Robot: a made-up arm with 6 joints. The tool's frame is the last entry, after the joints.
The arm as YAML. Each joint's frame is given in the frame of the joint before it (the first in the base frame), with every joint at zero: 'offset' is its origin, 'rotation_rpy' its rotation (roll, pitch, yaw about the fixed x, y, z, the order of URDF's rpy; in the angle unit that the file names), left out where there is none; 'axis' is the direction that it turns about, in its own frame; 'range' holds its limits. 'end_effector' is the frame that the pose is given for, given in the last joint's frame.
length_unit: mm
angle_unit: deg
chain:
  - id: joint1
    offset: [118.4, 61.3, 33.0]
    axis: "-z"
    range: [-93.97, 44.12]
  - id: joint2
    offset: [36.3, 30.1, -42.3]
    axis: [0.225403, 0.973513, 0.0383]
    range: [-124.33, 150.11]
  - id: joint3
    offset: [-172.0, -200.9, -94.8]
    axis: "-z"
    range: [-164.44, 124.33]
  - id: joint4
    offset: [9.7, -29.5, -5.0]
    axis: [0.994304, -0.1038, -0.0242]
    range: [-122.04, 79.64]
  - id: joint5
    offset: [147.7, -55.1, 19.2]
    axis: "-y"
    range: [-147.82, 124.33]
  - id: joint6
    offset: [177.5, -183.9, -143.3]
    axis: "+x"
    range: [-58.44, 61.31]
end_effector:
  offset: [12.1, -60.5, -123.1]
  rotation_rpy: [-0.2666, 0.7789, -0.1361]
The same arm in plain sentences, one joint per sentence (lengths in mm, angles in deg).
The arm has six revolute joints in a row. What follows holds with every joint at zero, and every direction is one of the base frame's.
The first joint sits 118.4 mm along +x and 61.3 mm along +y and 33.0 mm along +z from the base frame's origin and rotates about -z, from -93.97 to 44.12 deg.
The second joint sits 36.3 mm along +x and 30.1 mm along +y and 42.3 mm along -z from the first joint and rotates about the direction (0.225403, 0.973513, 0.0383), from -124.33 to 150.11 deg.
The third joint sits 172.0 mm along -x and 200.9 mm along -y and 94.8 mm along -z from the second joint and rotates about -z, from -164.44 to 124.33 deg.
The fourth joint sits 9.7 mm along +x and 29.5 mm along -y and 5.0 mm along -z from the third joint and rotates about the direction (0.994304, -0.1038, -0.0242), from -122.04 to 79.64 deg.
The fifth joint sits 147.7 mm along +x and 55.1 mm along -y and 19.2 mm along +z from the fourth joint and rotates about -y, from -147.82 to 124.33 deg.
The sixth joint sits 177.5 mm along +x and 183.9 mm along -y and 143.3 mm along -z from the fifth joint and rotates about +x, from -58.44 to 61.31 deg.
The tool frame, which is the frame that the pose is given for, sits 12.1 mm along +x and 60.5 mm along -y and 123.1 mm along -z from the sixth joint; its axes are the base frame's turned by roll -0.27, pitch 0.78 and yaw -0.14 deg (as in URDF: about the fixed x, then y, then z).

